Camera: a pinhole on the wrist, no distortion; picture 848 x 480 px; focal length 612.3 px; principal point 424.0 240.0 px. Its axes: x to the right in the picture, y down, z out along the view. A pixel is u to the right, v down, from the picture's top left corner.
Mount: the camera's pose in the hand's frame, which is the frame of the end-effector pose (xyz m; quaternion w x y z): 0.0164 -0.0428 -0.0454 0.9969 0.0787 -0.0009 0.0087
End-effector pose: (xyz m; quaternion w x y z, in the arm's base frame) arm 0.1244 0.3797 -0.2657 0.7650 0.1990 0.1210 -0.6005
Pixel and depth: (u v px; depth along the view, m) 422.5 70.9 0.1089
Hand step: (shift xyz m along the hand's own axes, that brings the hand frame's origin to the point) 0.0166 -0.0896 0.0574
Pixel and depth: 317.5 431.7 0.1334
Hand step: -0.0076 -0.0229 0.0928
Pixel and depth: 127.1 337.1 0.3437
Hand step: -0.1513 -0.0458 0.3021
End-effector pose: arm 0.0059 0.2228 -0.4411 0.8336 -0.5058 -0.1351 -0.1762
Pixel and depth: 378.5 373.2 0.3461
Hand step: -0.0108 -0.0232 0.3081
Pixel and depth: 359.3 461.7 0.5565
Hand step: -0.0462 0.0678 0.5356
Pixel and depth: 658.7 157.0 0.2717
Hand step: 0.1211 -0.1200 0.2175
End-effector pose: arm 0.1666 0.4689 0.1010 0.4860 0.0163 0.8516 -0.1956
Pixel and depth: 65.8 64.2 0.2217
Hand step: -0.1123 -0.1427 0.1632
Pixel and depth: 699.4 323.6 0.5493
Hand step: 0.2619 -0.0507 0.5096
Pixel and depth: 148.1 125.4 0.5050
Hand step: -0.2097 -0.2193 0.4378
